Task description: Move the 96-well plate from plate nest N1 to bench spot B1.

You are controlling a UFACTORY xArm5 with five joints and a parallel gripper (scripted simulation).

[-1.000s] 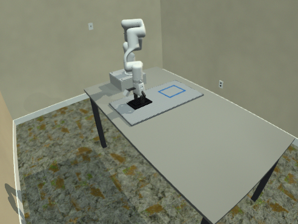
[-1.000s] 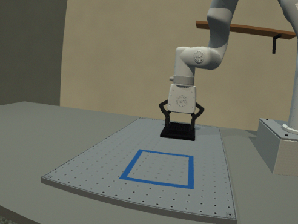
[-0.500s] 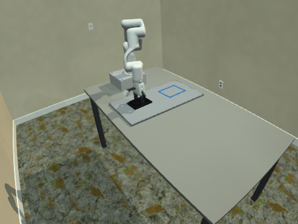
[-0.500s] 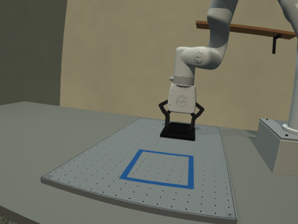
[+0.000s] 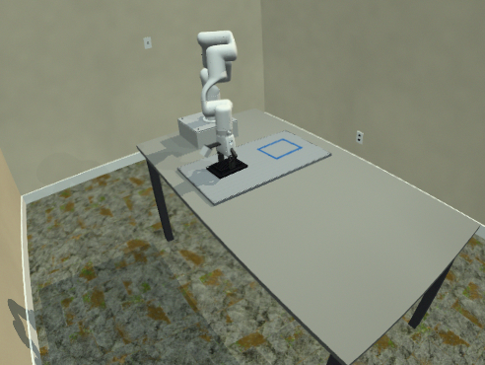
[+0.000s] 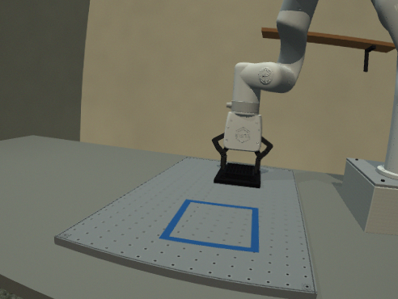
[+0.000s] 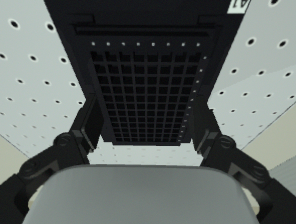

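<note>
Now: the black plate nest 20 mm below my hand. Round my hand: black 96-well plate (10 mm below).
</note>
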